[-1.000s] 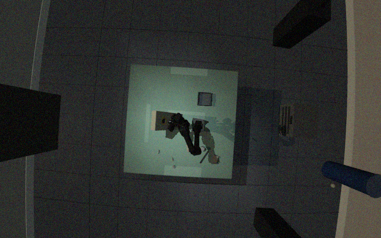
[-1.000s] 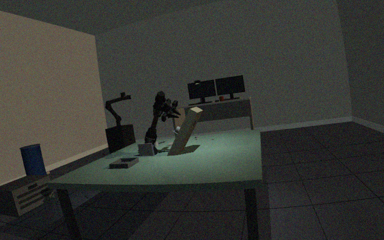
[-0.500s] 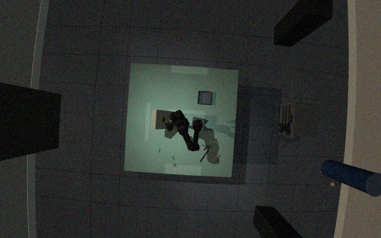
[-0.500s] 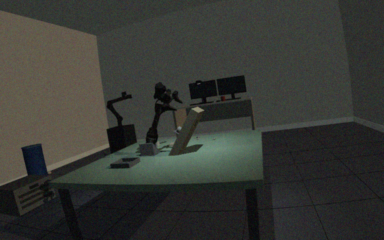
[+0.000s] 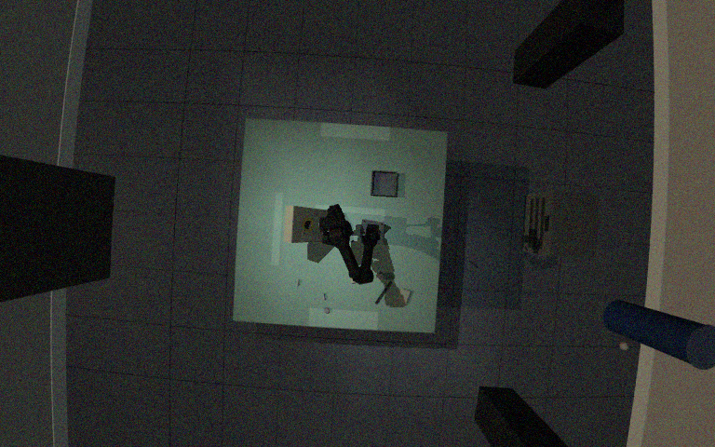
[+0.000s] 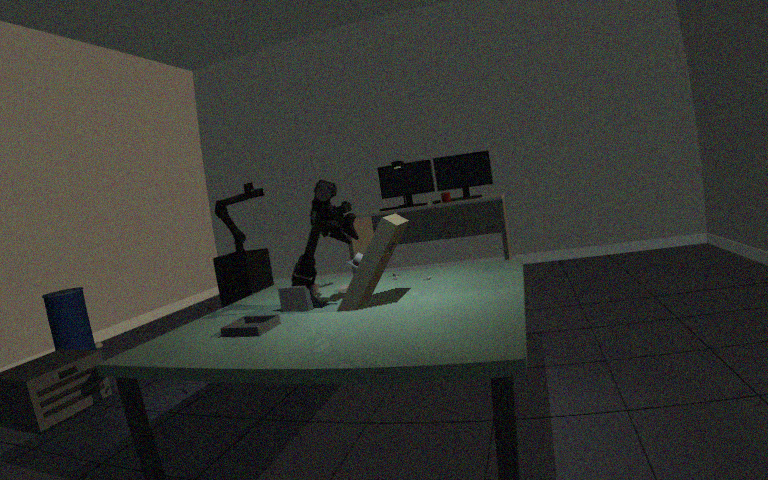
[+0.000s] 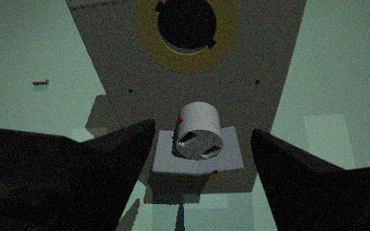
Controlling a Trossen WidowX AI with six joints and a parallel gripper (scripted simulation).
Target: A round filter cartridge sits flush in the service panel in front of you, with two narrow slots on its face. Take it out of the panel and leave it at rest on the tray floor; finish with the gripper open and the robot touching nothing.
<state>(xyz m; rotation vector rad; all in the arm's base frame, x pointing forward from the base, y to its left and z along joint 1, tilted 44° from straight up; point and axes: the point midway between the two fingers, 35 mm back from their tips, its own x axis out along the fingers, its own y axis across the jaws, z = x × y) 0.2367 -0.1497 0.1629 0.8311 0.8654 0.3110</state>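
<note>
Right now my gripper tip is 1 cm short of the round filter cartridge and 7 cm above it. From my gripper tip the other things lie so: square tray (31 cm behind, 29 cm to the right, 23 cm below); then service panel (5 cm ahead, 1 cm to the left, 9 cm below).
</note>
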